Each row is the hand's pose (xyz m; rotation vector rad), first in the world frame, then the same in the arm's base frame.
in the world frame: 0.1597 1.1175 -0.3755 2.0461 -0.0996 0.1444
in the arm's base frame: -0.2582 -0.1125 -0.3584 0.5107 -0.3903 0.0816
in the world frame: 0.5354 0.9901 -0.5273 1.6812 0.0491 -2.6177
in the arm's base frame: 0.0167 -0.3286 -0.1172 1.2364 -1.8161 -1.5875
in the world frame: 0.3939 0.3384 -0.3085 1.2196 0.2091 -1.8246
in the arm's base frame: -0.3275 -0.1122 0.4549 0.3007 -1.3482 -1.5132
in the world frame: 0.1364 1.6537 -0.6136 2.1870 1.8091 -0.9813
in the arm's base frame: -0.1111 -0.3247 -0.8858 1.4684 0.1647 -1.4152
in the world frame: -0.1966 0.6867 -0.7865 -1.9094 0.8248 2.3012
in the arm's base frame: -0.8042 -0.4737 -0.1286 1.2659 -2.1966 -0.8235
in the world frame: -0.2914 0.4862 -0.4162 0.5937 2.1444 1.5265
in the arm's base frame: -0.9146 -0.1000 0.0571 0.2694 2.1235 -0.3641
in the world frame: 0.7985 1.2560 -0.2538 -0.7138 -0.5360 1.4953
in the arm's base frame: 0.3961 -0.0933 -0.2414 -1.9394 0.7207 1.2395
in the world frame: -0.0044 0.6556 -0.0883 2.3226 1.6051 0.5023
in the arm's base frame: -0.5420 0.1816 0.0361 1.2726 0.7757 -0.4638
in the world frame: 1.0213 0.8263 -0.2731 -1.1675 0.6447 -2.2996
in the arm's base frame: 0.4357 -0.1640 0.2362 0.9613 0.8998 2.2733
